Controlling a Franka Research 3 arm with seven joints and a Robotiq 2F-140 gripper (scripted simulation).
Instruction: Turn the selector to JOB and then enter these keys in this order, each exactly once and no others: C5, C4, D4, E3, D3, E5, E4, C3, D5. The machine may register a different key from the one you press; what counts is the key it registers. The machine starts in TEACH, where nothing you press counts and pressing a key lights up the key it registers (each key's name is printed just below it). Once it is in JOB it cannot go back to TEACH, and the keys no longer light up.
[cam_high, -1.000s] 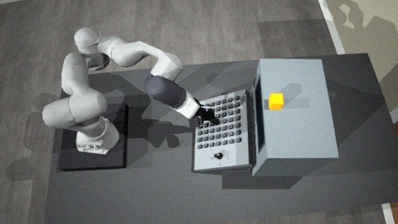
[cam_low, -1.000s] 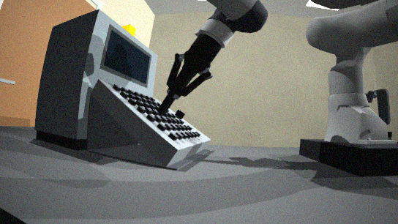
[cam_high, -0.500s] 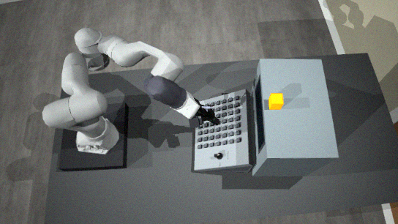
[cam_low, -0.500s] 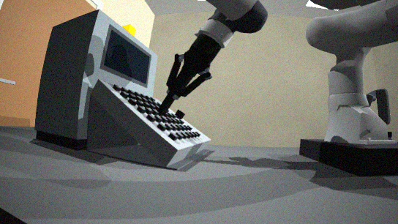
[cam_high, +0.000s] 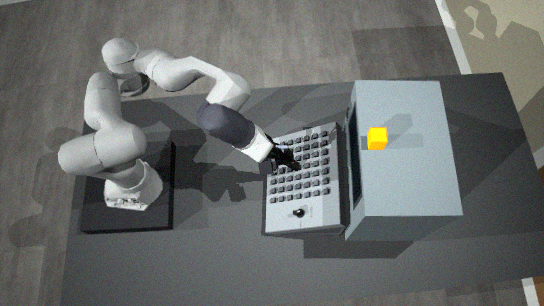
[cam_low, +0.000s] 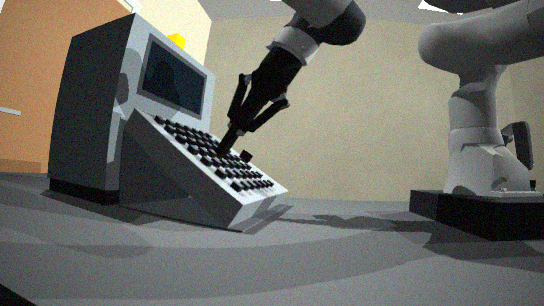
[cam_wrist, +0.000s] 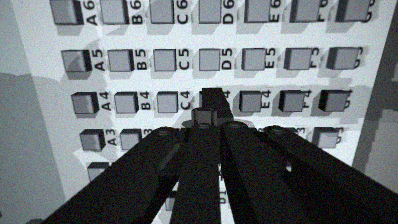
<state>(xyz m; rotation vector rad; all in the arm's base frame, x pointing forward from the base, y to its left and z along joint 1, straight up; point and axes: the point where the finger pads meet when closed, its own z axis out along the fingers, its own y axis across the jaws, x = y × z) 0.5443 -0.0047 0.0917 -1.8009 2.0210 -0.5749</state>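
Now: the E5 key 5 cm below my hand, 3 cm to the right of it and 1 cm behind it. Round my hand: C6 key 7 cm to the right, 4 cm ahead, 1 cm below; E6 key 7 cm to the right, 5 cm below, 2 cm behind; D6 key 7 cm to the right, 3 cm below, 1 cm ahead.
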